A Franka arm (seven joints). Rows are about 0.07 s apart.
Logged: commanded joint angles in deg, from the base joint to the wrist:
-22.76, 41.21, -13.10, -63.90, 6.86, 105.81, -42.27
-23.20, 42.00, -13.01, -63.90, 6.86, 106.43, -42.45
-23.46, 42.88, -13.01, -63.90, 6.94, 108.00, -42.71
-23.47, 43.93, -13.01, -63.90, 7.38, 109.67, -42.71
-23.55, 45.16, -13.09, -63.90, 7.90, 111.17, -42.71
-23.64, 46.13, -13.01, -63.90, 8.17, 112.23, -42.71
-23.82, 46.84, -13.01, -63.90, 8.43, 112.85, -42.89
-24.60, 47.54, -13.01, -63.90, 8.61, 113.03, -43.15
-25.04, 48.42, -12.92, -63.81, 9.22, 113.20, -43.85
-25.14, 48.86, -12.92, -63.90, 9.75, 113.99, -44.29
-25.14, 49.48, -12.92, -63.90, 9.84, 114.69, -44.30
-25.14, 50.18, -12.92, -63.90, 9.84, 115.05, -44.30
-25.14, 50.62, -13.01, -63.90, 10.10, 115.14, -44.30
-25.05, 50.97, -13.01, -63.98, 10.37, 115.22, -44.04
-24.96, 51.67, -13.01, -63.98, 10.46, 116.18, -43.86
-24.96, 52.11, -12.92, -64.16, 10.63, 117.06, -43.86
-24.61, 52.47, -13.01, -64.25, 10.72, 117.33, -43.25
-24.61, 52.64, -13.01, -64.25, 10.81, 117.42, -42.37
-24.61, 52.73, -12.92, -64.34, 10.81, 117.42, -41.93
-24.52, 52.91, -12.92, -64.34, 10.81, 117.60, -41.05
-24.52, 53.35, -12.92, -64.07, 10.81, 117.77, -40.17
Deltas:
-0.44, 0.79, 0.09, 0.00, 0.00, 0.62, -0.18
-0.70, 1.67, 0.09, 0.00, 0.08, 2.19, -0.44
-0.71, 2.72, 0.09, 0.00, 0.52, 3.86, -0.44
-0.79, 3.95, 0.01, 0.00, 1.04, 5.36, -0.44
-0.88, 4.92, 0.09, 0.00, 1.31, 6.42, -0.44
-1.06, 5.63, 0.09, 0.00, 1.57, 7.04, -0.62
-1.84, 6.33, 0.09, 0.00, 1.75, 7.22, -0.88
-2.28, 7.21, 0.18, 0.09, 2.36, 7.39, -1.58
-2.38, 7.65, 0.18, 0.00, 2.89, 8.18, -2.02
-2.38, 8.27, 0.18, 0.00, 2.98, 8.88, -2.03
-2.38, 8.97, 0.18, 0.00, 2.98, 9.24, -2.03
-2.38, 9.41, 0.09, 0.00, 3.24, 9.33, -2.03
-2.29, 9.76, 0.09, -0.08, 3.51, 9.41, -1.77
-2.20, 10.46, 0.09, -0.08, 3.60, 10.37, -1.59
-2.20, 10.90, 0.18, -0.26, 3.77, 11.25, -1.59
-1.85, 11.26, 0.09, -0.35, 3.86, 11.52, -0.98
-1.85, 11.43, 0.09, -0.35, 3.95, 11.61, -0.10
-1.85, 11.52, 0.18, -0.44, 3.95, 11.61, 0.34
-1.76, 11.70, 0.18, -0.44, 3.95, 11.79, 1.22
-1.76, 12.14, 0.18, -0.17, 3.95, 11.96, 2.10

